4 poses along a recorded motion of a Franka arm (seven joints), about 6.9 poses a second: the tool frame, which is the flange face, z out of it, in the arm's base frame.
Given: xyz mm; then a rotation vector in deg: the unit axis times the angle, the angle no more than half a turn.
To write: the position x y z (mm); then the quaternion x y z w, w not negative. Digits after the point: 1 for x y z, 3 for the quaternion.
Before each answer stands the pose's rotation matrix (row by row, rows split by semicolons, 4 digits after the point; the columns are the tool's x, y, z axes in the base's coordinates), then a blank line. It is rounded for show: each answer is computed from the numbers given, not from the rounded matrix.
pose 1, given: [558.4 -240.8 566.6 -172.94 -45.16 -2.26]
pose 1, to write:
0.8720 0.4891 0.0190; 0.4885 -0.8721 0.0274; 0.0300 -0.0147 -0.9994

[558.4 -240.8 566.6 -0.967 -0.253 -0.013 0.011]
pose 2, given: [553.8 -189.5 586.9 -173.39 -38.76 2.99]
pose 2, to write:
0.9043 0.4248 -0.0416; 0.4262 -0.9041 0.0319; -0.0241 -0.0466 -0.9986

[553.8 -189.5 586.9 -0.976 -0.218 0.017 0.020]
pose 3, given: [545.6 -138.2 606.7 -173.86 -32.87 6.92]
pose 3, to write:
0.9281 0.3623 -0.0862; 0.3663 -0.9298 0.0356; -0.0672 -0.0646 -0.9956

[545.6 -138.2 606.7 -0.982 -0.186 0.039 0.026]
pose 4, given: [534.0 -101.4 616.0 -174.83 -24.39 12.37]
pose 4, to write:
0.9523 0.2684 -0.1454; 0.2759 -0.9606 0.0332; -0.1307 -0.0717 -0.9888

[534.0 -101.4 616.0 -0.988 -0.138 0.070 0.027]
